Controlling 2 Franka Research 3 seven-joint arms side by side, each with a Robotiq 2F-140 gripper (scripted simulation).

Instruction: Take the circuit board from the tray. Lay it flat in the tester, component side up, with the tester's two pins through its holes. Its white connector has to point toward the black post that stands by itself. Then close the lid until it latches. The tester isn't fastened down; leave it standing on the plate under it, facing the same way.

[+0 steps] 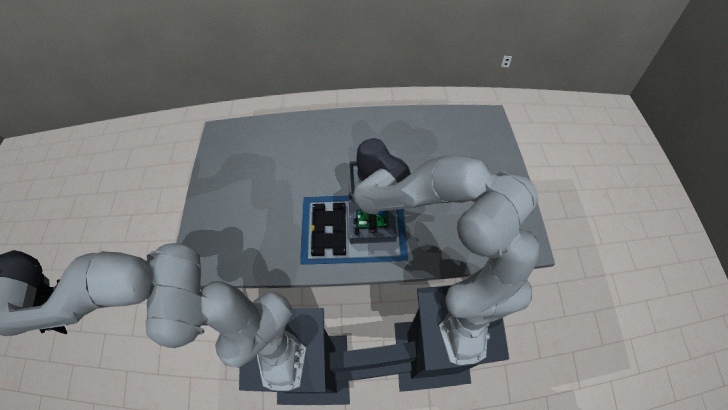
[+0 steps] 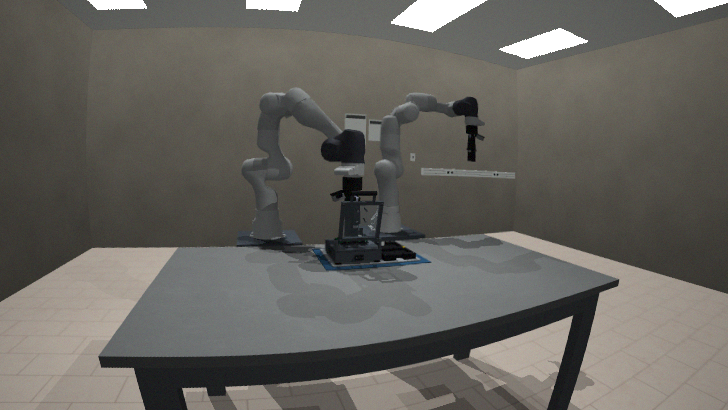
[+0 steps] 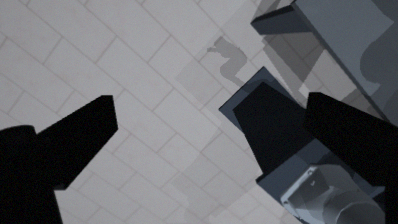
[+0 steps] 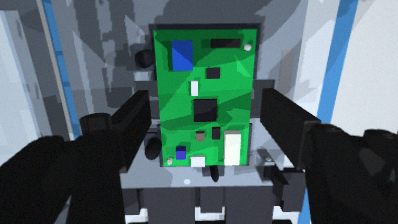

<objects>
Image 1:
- tester: 356, 235
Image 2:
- tester: 353, 252
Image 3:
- left gripper: 210, 111
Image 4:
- right gripper: 205, 106
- tester: 98, 50
</objects>
